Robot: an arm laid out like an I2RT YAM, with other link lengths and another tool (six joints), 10 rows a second.
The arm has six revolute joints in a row. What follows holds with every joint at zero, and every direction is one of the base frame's. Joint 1 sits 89.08 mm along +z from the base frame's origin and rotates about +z. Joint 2 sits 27.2 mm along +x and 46.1 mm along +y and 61.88 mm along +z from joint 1 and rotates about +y. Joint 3 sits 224.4 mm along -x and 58.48 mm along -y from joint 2 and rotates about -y. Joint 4 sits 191.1 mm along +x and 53.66 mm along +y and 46.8 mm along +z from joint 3 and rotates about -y. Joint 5 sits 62.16 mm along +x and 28.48 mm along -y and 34.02 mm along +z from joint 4 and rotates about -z. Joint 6 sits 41.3 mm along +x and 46.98 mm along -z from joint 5 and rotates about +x. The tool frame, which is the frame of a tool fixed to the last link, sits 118 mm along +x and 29 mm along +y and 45 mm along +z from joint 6; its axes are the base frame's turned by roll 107.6, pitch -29.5 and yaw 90 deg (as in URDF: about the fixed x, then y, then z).
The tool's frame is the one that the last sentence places.
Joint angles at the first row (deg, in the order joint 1, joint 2, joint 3, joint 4, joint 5, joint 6):
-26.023, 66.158, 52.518, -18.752, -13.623, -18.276
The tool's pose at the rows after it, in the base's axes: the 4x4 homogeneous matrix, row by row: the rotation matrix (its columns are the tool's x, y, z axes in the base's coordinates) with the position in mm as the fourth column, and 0 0 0 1 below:
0.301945 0.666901 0.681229 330.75; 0.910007 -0.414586 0.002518 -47.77; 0.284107 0.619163 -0.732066 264.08; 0 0 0 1
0.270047 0.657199 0.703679 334.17; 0.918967 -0.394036 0.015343 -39.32; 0.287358 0.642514 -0.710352 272.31; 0 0 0 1
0.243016 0.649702 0.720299 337.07; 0.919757 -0.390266 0.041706 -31.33; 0.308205 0.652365 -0.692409 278.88; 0 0 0 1
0.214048 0.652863 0.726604 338.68; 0.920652 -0.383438 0.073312 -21.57; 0.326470 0.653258 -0.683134 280.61; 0 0 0 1
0.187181 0.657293 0.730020 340.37; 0.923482 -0.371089 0.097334 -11.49; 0.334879 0.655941 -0.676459 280.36; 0 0 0 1
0.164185 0.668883 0.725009 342.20; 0.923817 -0.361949 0.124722 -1.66; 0.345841 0.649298 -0.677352 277.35; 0 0 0 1
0.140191 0.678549 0.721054 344.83; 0.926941 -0.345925 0.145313 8.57; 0.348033 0.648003 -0.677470 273.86; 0 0 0 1
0.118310 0.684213 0.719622 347.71; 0.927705 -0.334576 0.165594 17.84; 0.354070 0.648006 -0.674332 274.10; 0 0 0 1
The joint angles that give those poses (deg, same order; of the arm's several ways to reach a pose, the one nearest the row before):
-23.914, 66.478, 52.340, -17.528, -13.448, -18.369
-22.249, 66.284, 52.731, -16.211, -13.442, -17.916
-20.843, 66.318, 53.101, -15.260, -13.949, -16.605
-19.268, 66.345, 52.826, -14.421, -14.490, -15.570
-17.396, 66.446, 52.233, -13.237, -14.413, -14.890
-15.596, 66.950, 51.707, -12.400, -14.434, -14.163
-13.541, 67.682, 51.095, -11.033, -14.000, -13.779
-11.670, 68.446, 51.327, -10.257, -13.656, -13.156

